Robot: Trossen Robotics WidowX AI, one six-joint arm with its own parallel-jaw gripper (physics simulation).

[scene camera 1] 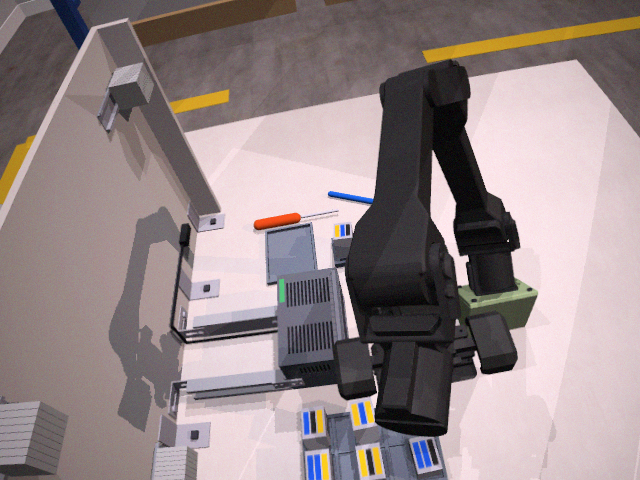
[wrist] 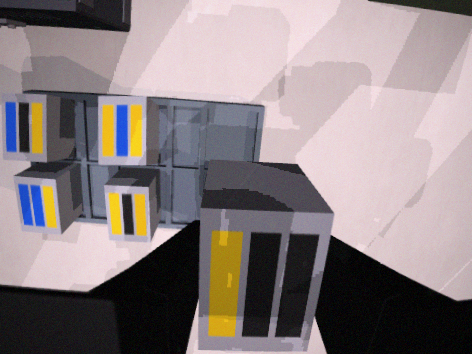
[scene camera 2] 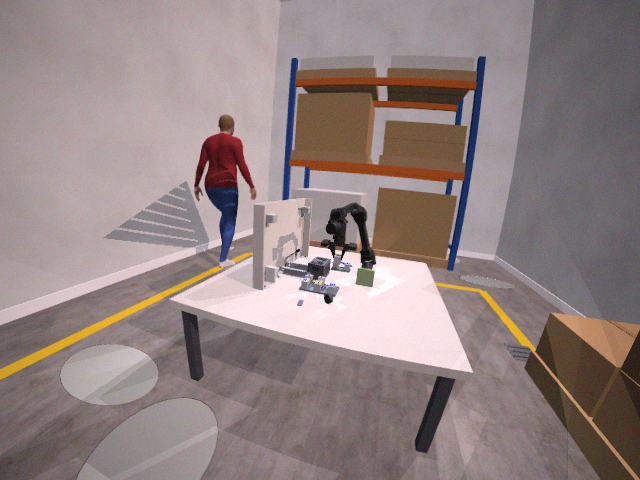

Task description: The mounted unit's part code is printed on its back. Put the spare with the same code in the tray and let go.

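Seen in the pictures: gripper, fingertip midpoint: [wrist: 252, 234] [scene camera 2: 337, 260]; arm's base, link origin: [scene camera 1: 493, 287] [scene camera 2: 366, 272].
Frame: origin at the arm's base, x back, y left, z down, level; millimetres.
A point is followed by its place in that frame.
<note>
My gripper [scene camera 2: 338, 254] @[y 182, x -138, z -105 mm] [wrist: 252, 234] @[y 182, x -138, z -105 mm] is shut on a grey spare [wrist: 265, 222] @[y 163, x -141, z -133 mm] with a yellow-black-black code. In the wrist view it is above the table, in front of the spares rack [scene camera 1: 338, 429] @[y 188, x -262, z 63 mm] [wrist: 232, 142] @[y 187, x -140, z 62 mm]; in scene camera 1 the arm hides it. The rack bears spares coded blue-black-yellow [scene camera 1: 312, 423] @[y 191, x -293, z 14 mm] [wrist: 25, 127] @[y 188, x -291, z 14 mm], yellow-blue-yellow [scene camera 1: 361, 414] @[y 182, x -222, z 13 mm] [wrist: 122, 130] @[y 180, x -220, z 13 mm], blue-blue-yellow [scene camera 1: 317, 466] @[y 250, x -286, z 18 mm] [wrist: 37, 205] @[y 251, x -286, z 17 mm], yellow-black-yellow [scene camera 1: 370, 461] @[y 246, x -213, z 18 mm] [wrist: 128, 214] @[y 246, x -213, z 17 mm] and blue-blue-black [scene camera 1: 423, 454] @[y 241, x -140, z 18 mm]. The flat grey tray [scene camera 1: 291, 253] @[y -156, x -348, z 67 mm] shows no spare in it. A vented dark unit [scene camera 1: 309, 320] @[y 46, x -291, z -30 mm] stands at two rails; its back is hidden.
A small block with a yellow-blue-black label [scene camera 1: 342, 230] @[y -157, x -240, z 13 mm] stands beside the tray. An orange screwdriver [scene camera 1: 277, 221] @[y -229, x -376, z 51 mm] and a blue rod [scene camera 1: 350, 196] @[y -282, x -225, z 59 mm] lie behind it. An upright panel [scene camera 1: 103, 206] stands left, with a black cable [scene camera 1: 178, 289] @[y -51, x -539, z 0 mm]. A green box [scene camera 1: 498, 304] @[y 46, x -7, z -30 mm] [scene camera 2: 365, 276] @[y 45, x 3, z 8 mm] is at the arm's base.
</note>
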